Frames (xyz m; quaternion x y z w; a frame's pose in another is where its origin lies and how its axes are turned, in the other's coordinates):
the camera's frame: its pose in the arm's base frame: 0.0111 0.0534 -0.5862 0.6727 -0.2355 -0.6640 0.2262
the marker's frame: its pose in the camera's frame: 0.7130 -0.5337 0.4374 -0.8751 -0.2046 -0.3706 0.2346
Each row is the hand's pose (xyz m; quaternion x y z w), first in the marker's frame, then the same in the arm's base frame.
Working: the marker's frame: its pose in the arm's base frame: -0.4122 0.0369 -1.4834 -0.0887 0.7288 -0.5833 0.3475

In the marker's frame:
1: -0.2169 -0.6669 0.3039 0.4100 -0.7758 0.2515 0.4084
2: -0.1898 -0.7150 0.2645 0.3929 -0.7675 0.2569 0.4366
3: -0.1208 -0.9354 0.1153 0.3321 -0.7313 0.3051 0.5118
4: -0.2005 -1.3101 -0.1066 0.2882 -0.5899 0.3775 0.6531
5: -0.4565 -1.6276 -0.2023 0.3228 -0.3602 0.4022 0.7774
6: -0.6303 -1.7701 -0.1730 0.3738 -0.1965 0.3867 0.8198
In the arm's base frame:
1: -0.2498 -0.2894 -0.8116 -0.1630 -0.1888 -0.3808 0.8904
2: -0.3073 -0.2874 -0.7756 -0.1627 -0.1549 -0.3837 0.8957
3: -0.5104 -0.2736 -0.5908 -0.1342 -0.0477 -0.3697 0.9182
4: -0.6900 -0.1698 -0.1997 -0.0268 0.1364 -0.4075 0.9026
5: -0.6458 -0.0539 0.2005 0.1262 0.2888 -0.5170 0.7959
6: -0.5382 -0.0274 0.3982 0.2244 0.3455 -0.5988 0.6868

